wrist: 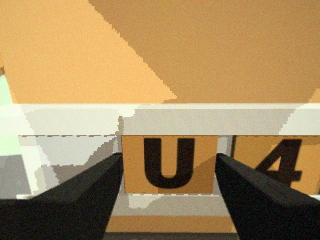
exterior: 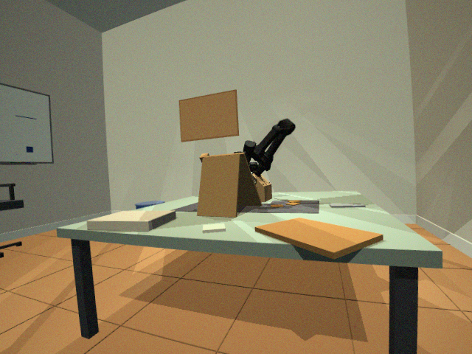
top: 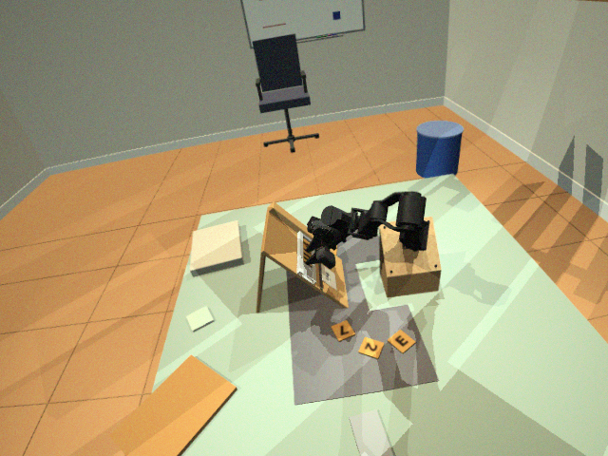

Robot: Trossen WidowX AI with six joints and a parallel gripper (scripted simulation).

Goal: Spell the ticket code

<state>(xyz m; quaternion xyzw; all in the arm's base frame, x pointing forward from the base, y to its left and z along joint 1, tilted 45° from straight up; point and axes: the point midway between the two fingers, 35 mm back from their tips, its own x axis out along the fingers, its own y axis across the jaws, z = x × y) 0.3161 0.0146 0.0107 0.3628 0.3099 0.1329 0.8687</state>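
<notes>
My gripper tip is 8 cm above the white ticket, 6 cm past it and 1 cm to the right of it. Also, from my gripper tip: grey mat: 16 cm below, 14 cm behind; then grey slab: 51 cm to the left, 15 cm below, 13 cm behind; then cream box: 40 cm ahead, 30 cm to the right, 14 cm below.
</notes>
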